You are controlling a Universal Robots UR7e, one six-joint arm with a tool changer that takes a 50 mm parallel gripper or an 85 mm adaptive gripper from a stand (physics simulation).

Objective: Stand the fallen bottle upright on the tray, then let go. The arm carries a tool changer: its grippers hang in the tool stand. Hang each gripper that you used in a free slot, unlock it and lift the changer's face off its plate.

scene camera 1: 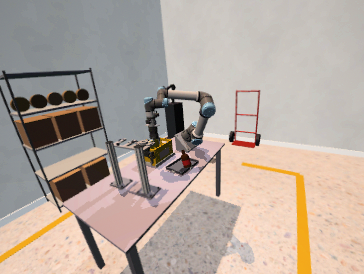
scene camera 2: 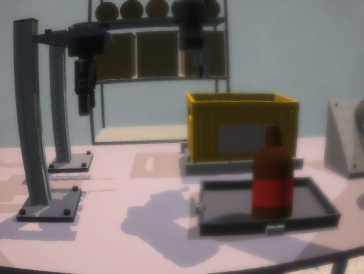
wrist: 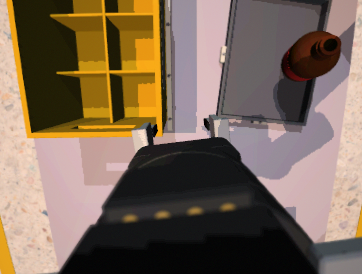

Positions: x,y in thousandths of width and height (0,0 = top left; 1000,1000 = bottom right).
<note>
I see a brown bottle (scene camera 2: 751,615).
The brown bottle is seen too in the wrist view (wrist: 874,195).
</note>
